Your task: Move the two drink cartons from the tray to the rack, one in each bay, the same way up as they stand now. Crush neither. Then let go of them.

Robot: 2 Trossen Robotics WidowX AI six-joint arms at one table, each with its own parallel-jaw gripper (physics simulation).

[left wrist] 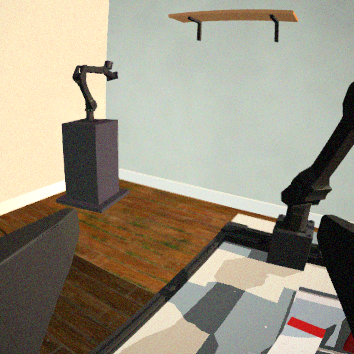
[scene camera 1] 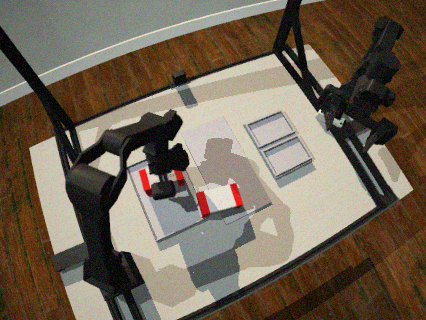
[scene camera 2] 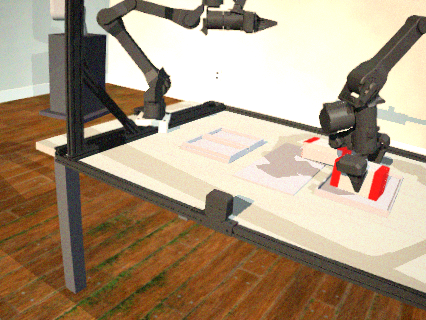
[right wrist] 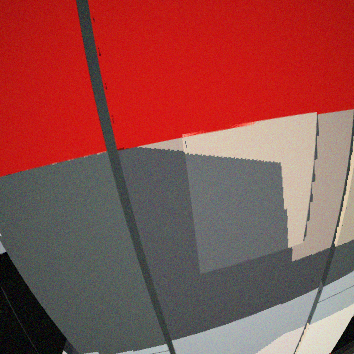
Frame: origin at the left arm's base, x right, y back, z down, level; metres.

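Where they show: left gripper, fingertip midpoint: (left wrist: 203, 225) (scene camera 1: 346, 141) (scene camera 2: 275, 22); right gripper, fingertip midpoint: (scene camera 1: 159, 183) (scene camera 2: 364, 183); left arm's base, link origin: (scene camera 2: 153, 116); right arm's base, link origin: (left wrist: 294, 224) (scene camera 1: 113, 275).
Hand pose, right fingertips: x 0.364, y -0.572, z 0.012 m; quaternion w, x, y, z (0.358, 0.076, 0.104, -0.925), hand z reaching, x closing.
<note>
Things, the pixels of their top centre, and the offset from my right fingertips. "spot": a spot on its surface instead.
- white carton with red end bands, top centre: (right wrist: 248, 329) (scene camera 2: 362, 163) (scene camera 1: 160, 174) dx -0.001, dy +0.016, dz -0.050 m
- tray, top centre: (left wrist: 348, 323) (scene camera 2: 363, 181) (scene camera 1: 165, 191) dx -0.026, dy -0.009, dz +0.008 m
- carton, top centre: (left wrist: 296, 345) (scene camera 2: 328, 141) (scene camera 1: 219, 198) dx -0.180, dy +0.054, dz -0.039 m
- rack, top centre: (scene camera 2: 225, 140) (scene camera 1: 278, 140) dx -0.239, dy +0.342, dz +0.004 m
- small black block, surface spot: (scene camera 2: 218, 204) (scene camera 1: 176, 74) spot: dx +0.197, dy +0.361, dz -0.015 m
One white carton with red end bands (scene camera 1: 145, 181) (scene camera 2: 378, 182) (right wrist: 200, 75) is on the tray (scene camera 1: 172, 220) (scene camera 2: 395, 195). The other carton (scene camera 1: 220, 198) (scene camera 2: 320, 151) (left wrist: 300, 340) overlaps the tray's right edge in scene camera 1; whether all of it rests inside is unclear. My right gripper (scene camera 1: 162, 184) (scene camera 2: 360, 176) is open, pointing down low at the first carton, its fingers partly hidden. That carton fills much of the right wrist view. The rack (scene camera 1: 277, 141) (scene camera 2: 247, 149) has two empty bays. My left gripper (scene camera 1: 347, 137) (scene camera 2: 272, 24) (left wrist: 203, 225) is open, raised away from everything.
A thin flat pale panel (scene camera 1: 200, 131) (scene camera 2: 250, 175) lies between tray and rack. A small black block (scene camera 1: 179, 77) (scene camera 2: 218, 204) stands at the table edge. Black frame posts (scene camera 1: 47, 105) (scene camera 2: 75, 75) rise at the table's ends.
</note>
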